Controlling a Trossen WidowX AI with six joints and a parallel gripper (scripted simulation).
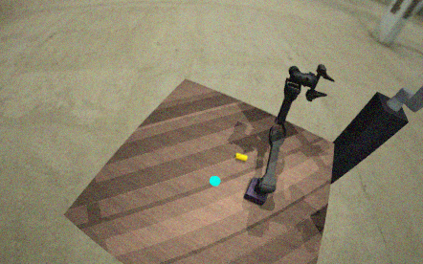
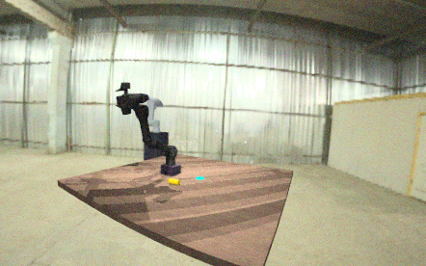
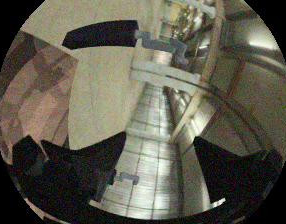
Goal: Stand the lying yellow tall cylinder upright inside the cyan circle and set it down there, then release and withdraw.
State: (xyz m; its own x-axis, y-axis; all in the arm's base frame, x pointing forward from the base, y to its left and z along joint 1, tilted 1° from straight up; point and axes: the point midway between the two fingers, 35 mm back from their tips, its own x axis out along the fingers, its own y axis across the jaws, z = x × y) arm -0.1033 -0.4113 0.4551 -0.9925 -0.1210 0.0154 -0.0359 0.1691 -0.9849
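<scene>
The yellow tall cylinder lies 300 mm ahead of my gripper tip, 220 mm to the left of it and 520 mm below it. Round my gripper tip: cyan circle: 390 mm ahead, 420 mm to the left, 530 mm below.
</scene>
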